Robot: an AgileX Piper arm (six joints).
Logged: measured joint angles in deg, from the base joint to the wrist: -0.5, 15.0, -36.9, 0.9, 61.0, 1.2; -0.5, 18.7, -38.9, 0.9, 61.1, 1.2; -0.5, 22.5, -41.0, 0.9, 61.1, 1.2; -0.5, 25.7, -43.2, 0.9, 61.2, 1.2; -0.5, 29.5, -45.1, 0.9, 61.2, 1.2; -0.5, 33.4, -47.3, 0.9, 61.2, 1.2; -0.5, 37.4, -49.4, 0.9, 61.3, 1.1; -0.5, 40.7, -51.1, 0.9, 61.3, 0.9; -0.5, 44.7, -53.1, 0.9, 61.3, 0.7; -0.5, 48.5, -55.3, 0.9, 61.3, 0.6; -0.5, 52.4, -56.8, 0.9, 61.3, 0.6; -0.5, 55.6, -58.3, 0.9, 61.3, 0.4
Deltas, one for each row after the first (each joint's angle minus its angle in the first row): 0.0, 3.7, -2.0, 0.0, 0.1, 0.0; 0.0, 7.5, -4.1, 0.0, 0.1, 0.0; 0.0, 10.7, -6.3, 0.0, 0.2, 0.0; 0.0, 14.5, -8.2, 0.0, 0.2, 0.0; 0.0, 18.4, -10.4, 0.0, 0.2, 0.0; 0.0, 22.4, -12.5, 0.0, 0.3, -0.1; 0.0, 25.7, -14.2, 0.0, 0.3, -0.3; 0.0, 29.7, -16.2, 0.0, 0.3, -0.5; 0.0, 33.5, -18.4, 0.0, 0.3, -0.6; 0.0, 37.4, -19.9, 0.0, 0.3, -0.6; 0.0, 40.6, -21.4, 0.0, 0.3, -0.8
